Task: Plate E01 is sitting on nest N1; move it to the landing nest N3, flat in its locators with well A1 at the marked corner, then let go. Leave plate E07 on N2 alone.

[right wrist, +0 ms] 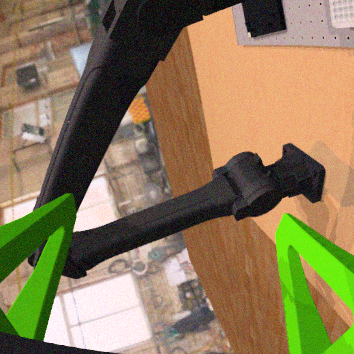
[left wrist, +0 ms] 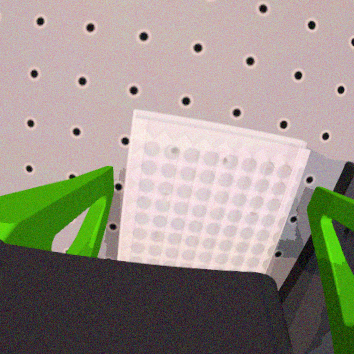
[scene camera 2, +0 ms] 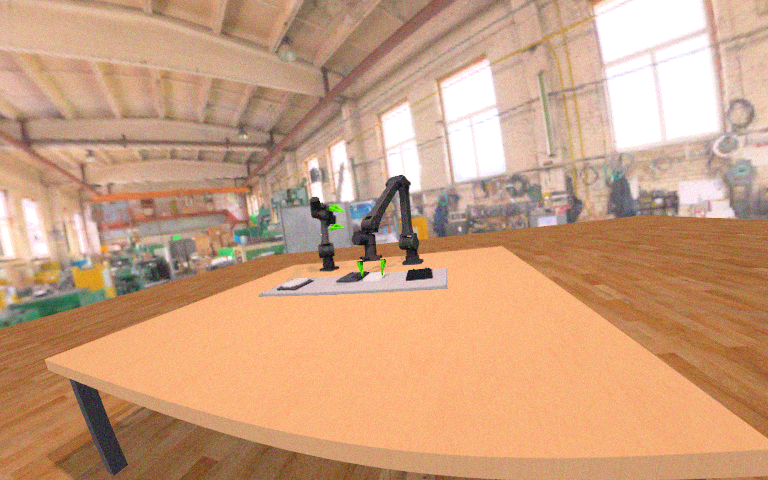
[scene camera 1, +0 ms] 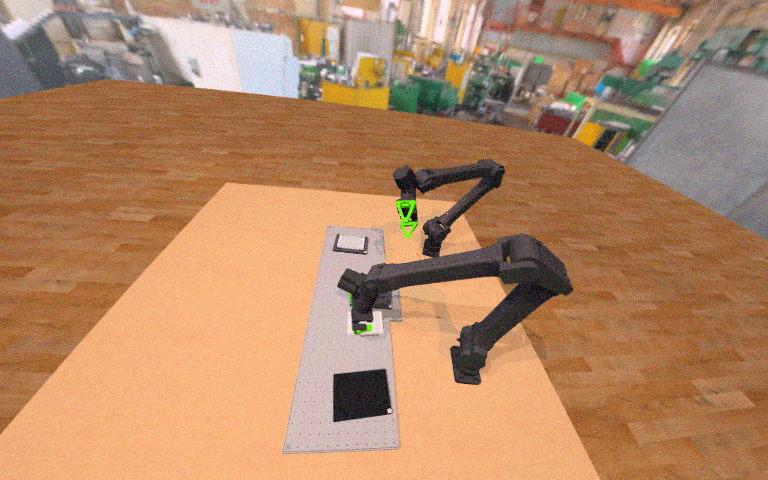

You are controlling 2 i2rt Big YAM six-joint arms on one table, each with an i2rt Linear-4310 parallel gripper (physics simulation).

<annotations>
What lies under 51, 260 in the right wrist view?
The right gripper.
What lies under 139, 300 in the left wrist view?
The left gripper.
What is the right gripper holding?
Nothing.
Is the left gripper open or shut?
Open.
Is the right gripper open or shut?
Open.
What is the left gripper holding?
Nothing.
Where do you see a black nest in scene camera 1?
At 356, 395
</annotations>
